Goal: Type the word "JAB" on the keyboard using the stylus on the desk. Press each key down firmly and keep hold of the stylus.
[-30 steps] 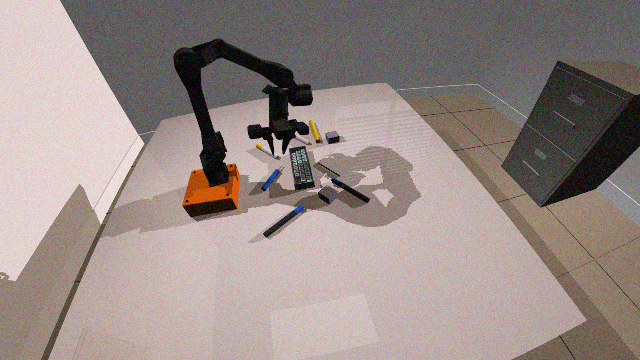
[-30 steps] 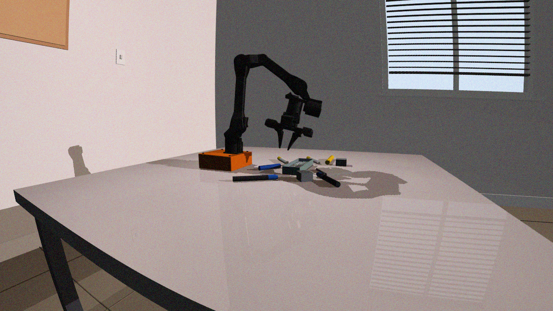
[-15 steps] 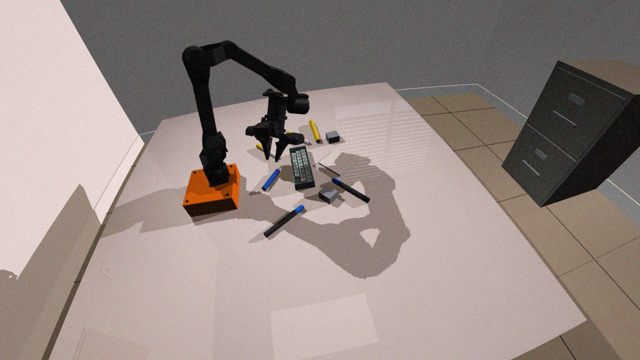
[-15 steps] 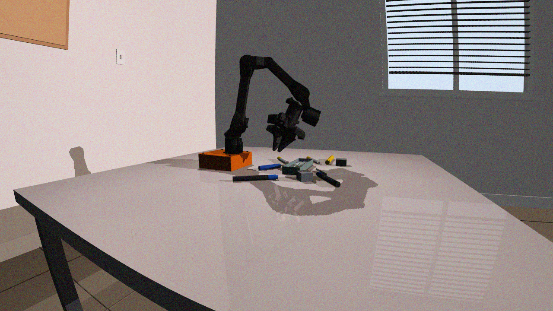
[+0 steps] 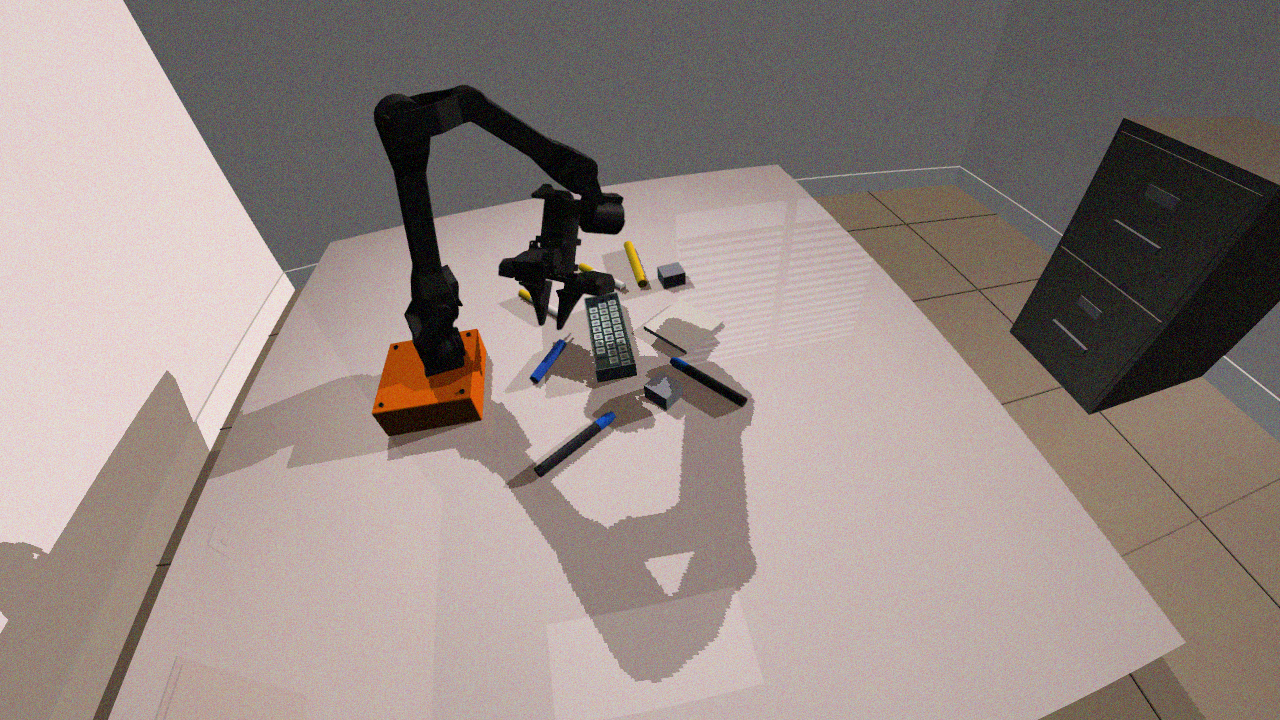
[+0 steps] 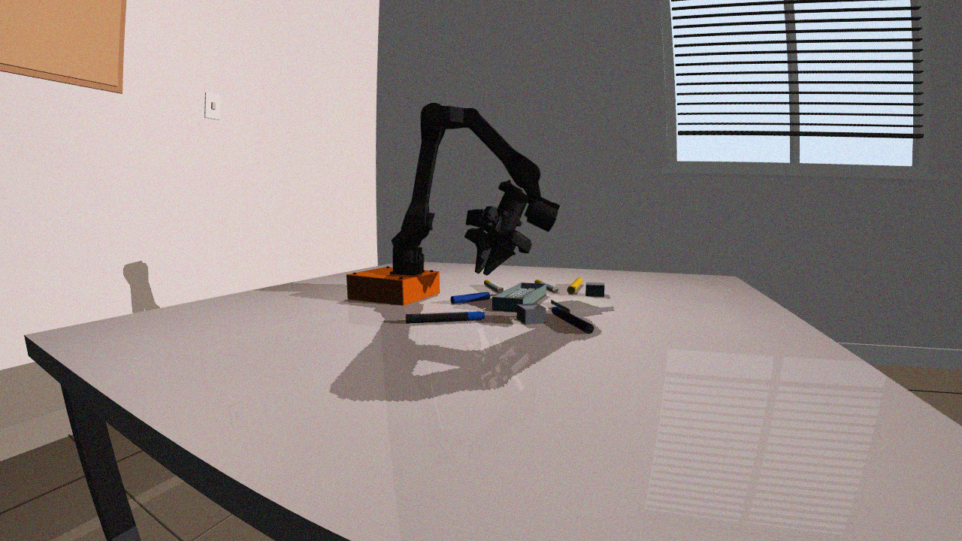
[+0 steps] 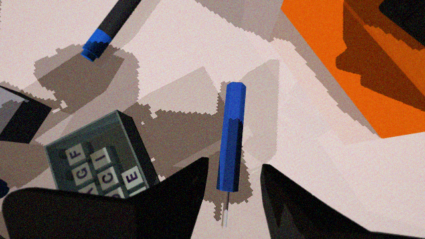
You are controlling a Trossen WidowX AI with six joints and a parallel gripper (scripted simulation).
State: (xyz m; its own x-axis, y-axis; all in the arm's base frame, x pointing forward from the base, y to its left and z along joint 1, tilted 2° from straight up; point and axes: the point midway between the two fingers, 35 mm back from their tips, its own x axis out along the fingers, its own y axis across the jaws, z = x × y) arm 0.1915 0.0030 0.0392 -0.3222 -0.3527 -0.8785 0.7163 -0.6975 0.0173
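My gripper tip is now 5 cm above the stylus. The rest, counted from my gripper tip: yellow marker (21 cm ahead, 18 cm to the left, 5 cm below); white pad (22 cm ahead, 3 cm to the right, 6 cm below); grey cube (13 cm ahead, 16 cm to the right, 5 cm below).
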